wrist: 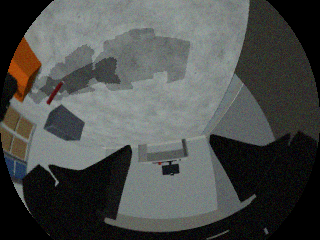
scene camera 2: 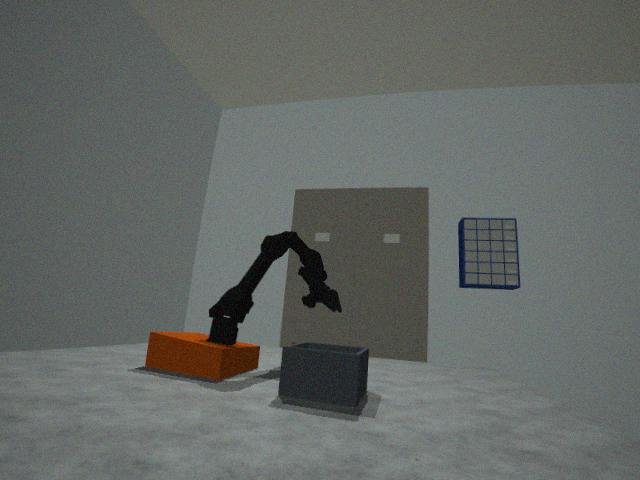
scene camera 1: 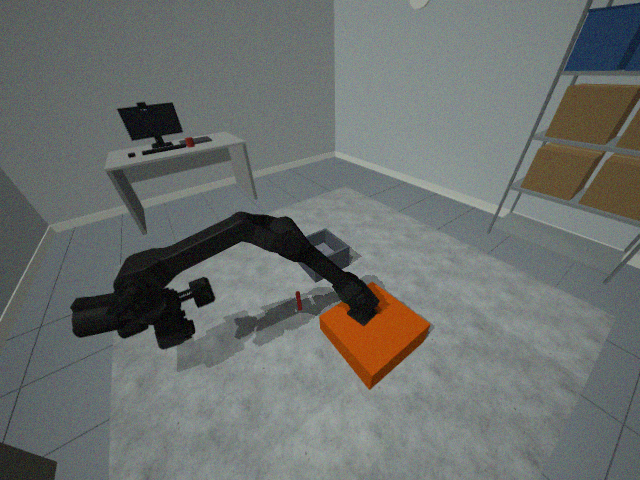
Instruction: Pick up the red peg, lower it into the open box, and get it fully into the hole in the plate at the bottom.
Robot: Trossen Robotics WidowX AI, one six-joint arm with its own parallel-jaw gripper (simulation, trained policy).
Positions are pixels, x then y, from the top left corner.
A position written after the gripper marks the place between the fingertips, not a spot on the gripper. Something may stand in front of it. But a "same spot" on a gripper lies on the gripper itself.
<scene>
The gripper shows in the wrist view, in scene camera 2 and in scene camera 1 [176, 305]. The same spot on the gripper: [wrist: 252, 169] is [scene camera 2: 332, 300].
</scene>
